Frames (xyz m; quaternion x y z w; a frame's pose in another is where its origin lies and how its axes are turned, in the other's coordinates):
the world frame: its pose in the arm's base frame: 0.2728 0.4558 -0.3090 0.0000 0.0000 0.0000 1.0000
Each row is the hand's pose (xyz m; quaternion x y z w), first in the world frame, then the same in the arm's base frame.
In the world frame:
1: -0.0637 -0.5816 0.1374 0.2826 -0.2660 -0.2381 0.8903
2: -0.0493 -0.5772 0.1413 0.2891 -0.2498 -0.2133 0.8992
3: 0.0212 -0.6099 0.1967 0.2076 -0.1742 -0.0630 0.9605
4: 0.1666 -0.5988 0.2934 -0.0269 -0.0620 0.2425 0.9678
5: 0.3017 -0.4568 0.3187 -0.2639 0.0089 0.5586 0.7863
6: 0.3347 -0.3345 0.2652 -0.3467 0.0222 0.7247 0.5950
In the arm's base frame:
1: 0.2091 -0.1258 -0.1716 0.2826 -0.2660 -0.2381 0.8903
2: 0.2235 -0.1214 -0.1677 0.2891 -0.2498 -0.2133 0.8992
3: 0.2940 -0.1541 -0.1123 0.2076 -0.1742 -0.0630 0.9605
4: 0.4394 -0.1430 -0.0156 -0.0269 -0.0620 0.2425 0.9678
5: 0.5745 -0.0010 0.0097 -0.2639 0.0089 0.5586 0.7863
6: 0.6075 0.1213 -0.0438 -0.3467 0.0222 0.7247 0.5950

